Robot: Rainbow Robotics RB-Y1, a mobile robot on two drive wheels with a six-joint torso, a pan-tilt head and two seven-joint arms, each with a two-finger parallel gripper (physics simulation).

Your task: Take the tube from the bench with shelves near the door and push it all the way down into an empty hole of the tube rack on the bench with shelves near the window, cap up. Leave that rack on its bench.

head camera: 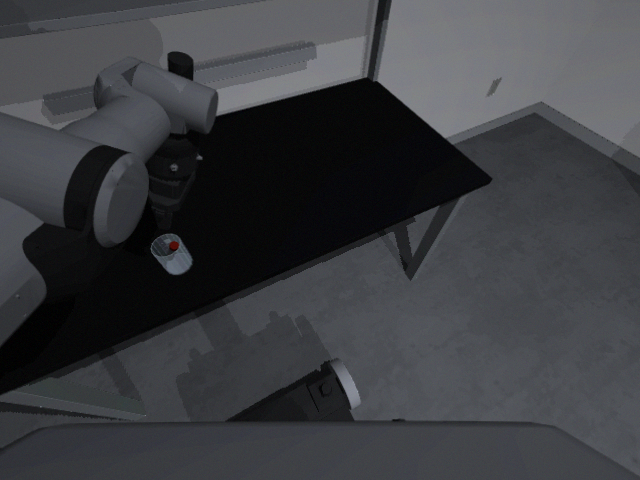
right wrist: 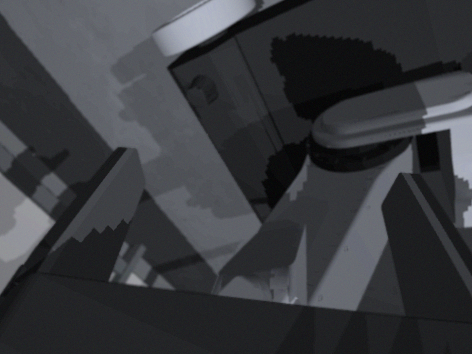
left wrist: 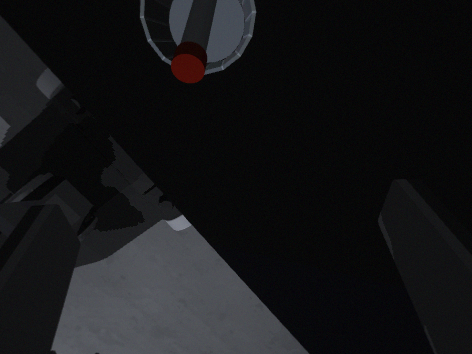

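Where they show: left gripper, between the fingertips: point(head camera: 174, 207) point(left wrist: 229, 212); right gripper, between the fingertips: point(right wrist: 263, 177); robot's base, origin of its link: point(head camera: 287, 419).
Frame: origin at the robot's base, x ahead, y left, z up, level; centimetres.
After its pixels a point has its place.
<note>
The tube point(head camera: 174, 245) {y 6.3, x 37.1, z 86.8 cm} point(left wrist: 189, 67) {y 6.4, x 37.3, z 86.9 cm} has a red cap and stands cap up, leaning in a clear round beaker point(head camera: 178, 265) {y 8.0, x 36.0, z 80.3 cm} point(left wrist: 227, 32) {y 6.8, x 40.4, z 76.5 cm}. The beaker stands on the black bench top point(head camera: 310, 155) {y -43.3, x 63.5, z 76.2 cm} point(left wrist: 325, 125) {y -5.6, x 43.1, z 76.2 cm}. My left gripper point(head camera: 164, 226) point(left wrist: 229, 212) {y 2.1, x 37.0, z 98.3 cm} is open and empty, pointing down over the bench; its fingertips show just above the beaker in the head picture. In the left wrist view, tube and beaker lie at the top edge, beyond the space between the fingers. My right gripper point(right wrist: 263, 177) {y -23.9, x -23.4, z 56.8 cm} is open and empty, away from the tube. The tube rack does not show.
The bench's front edge runs diagonally, with a metal leg point(head camera: 431, 240) {y -86.8, x 29.5, z 37.8 cm} near its right end. A wall point(head camera: 516, 51) {y -211.4, x 110.1, z 61.1 cm} stands at the right. The robot's base point(head camera: 325, 390) {y -17.0, x -0.6, z 24.9 cm} point(right wrist: 225, 100) {y -14.2, x -2.6, z 21.2 cm} with a white wheel point(head camera: 344, 383) point(right wrist: 205, 25) is on the grey floor point(head camera: 491, 335) {y -104.0, x -14.0, z -0.1 cm} before the bench.
</note>
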